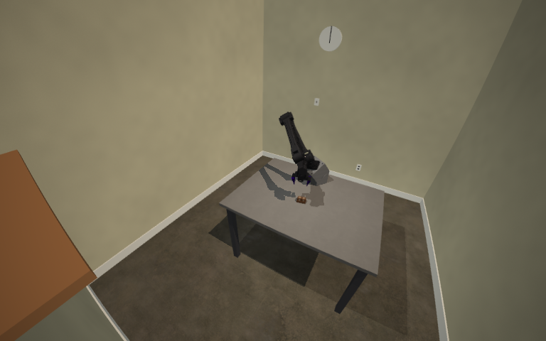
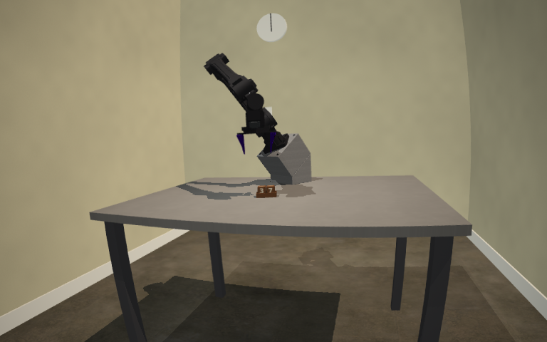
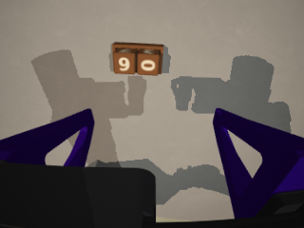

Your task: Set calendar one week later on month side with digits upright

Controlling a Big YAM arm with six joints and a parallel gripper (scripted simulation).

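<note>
The brown tray lies 1 cm behind my hand, 2 cm to the left of it and 16 cm below it.
</note>
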